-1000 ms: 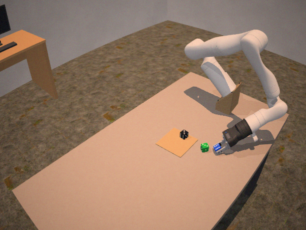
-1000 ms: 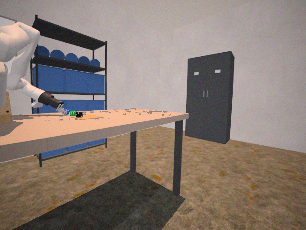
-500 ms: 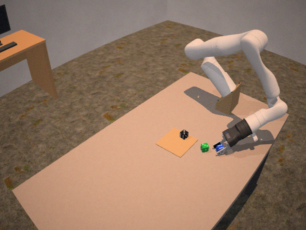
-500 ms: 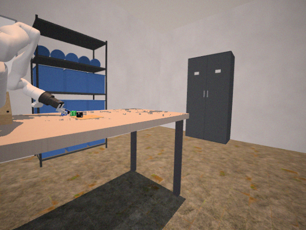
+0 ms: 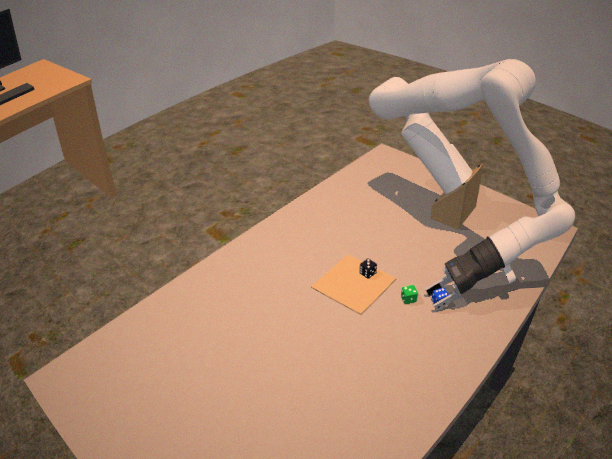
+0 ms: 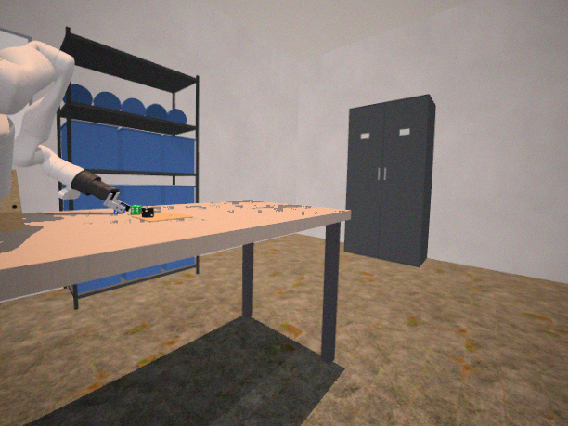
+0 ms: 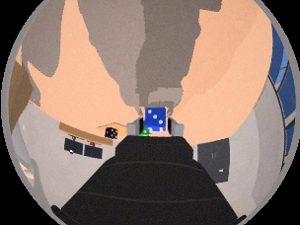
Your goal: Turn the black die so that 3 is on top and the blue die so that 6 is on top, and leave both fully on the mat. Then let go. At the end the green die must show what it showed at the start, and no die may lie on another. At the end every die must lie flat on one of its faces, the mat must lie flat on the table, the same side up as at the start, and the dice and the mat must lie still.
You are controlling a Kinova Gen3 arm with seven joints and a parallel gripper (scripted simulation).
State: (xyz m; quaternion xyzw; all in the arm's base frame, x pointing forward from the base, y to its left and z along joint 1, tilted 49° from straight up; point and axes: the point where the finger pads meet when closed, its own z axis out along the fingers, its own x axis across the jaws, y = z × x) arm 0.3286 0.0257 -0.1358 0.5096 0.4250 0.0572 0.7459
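Right now my hand is 10 mm to the right of the blue die, 10 mm past it and 10 mm above it. Round my hand: black die (180 mm to the right, 10 mm ahead); green die (60 mm to the right, 30 mm ahead, 10 mm below); orange mat (190 mm to the right, 60 mm ahead, 20 mm below).
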